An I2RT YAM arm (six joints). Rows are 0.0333 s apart.
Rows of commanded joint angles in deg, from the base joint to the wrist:
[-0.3, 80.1, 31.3, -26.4, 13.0, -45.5]
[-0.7, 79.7, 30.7, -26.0, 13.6, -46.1]
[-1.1, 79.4, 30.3, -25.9, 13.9, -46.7]
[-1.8, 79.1, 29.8, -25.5, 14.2, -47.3]
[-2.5, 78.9, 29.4, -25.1, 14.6, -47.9]
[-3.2, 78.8, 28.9, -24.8, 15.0, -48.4]
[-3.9, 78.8, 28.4, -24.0, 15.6, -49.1]
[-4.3, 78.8, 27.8, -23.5, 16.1, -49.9]
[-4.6, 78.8, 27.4, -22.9, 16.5, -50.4]
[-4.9, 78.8, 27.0, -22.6, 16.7, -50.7]
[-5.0, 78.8, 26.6, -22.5, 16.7, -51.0]
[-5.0, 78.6, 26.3, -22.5, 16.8, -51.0]
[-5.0, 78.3, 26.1, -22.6, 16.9, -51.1]
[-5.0, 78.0, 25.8, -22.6, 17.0, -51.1]
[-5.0, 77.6, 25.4, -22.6, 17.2, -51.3]
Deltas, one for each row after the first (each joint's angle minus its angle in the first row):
[-0.4, -0.4, -0.6, 0.4, 0.6, -0.6]
[-0.8, -0.7, -1.0, 0.5, 0.9, -1.2]
[-1.5, -1.0, -1.5, 0.9, 1.2, -1.8]
[-2.2, -1.2, -1.9, 1.3, 1.6, -2.4]
[-2.9, -1.3, -2.4, 1.6, 2.0, -2.9]
[-3.6, -1.3, -2.9, 2.4, 2.6, -3.6]
[-4.0, -1.3, -3.5, 2.9, 3.1, -4.4]
[-4.3, -1.3, -3.9, 3.5, 3.5, -4.9]
[-4.6, -1.3, -4.3, 3.8, 3.7, -5.2]
[-4.7, -1.3, -4.7, 3.9, 3.7, -5.5]
[-4.7, -1.5, -5.0, 3.9, 3.8, -5.5]
[-4.7, -1.8, -5.2, 3.8, 3.9, -5.6]
[-4.7, -2.1, -5.5, 3.8, 4.0, -5.6]
[-4.7, -2.5, -5.9, 3.8, 4.2, -5.8]

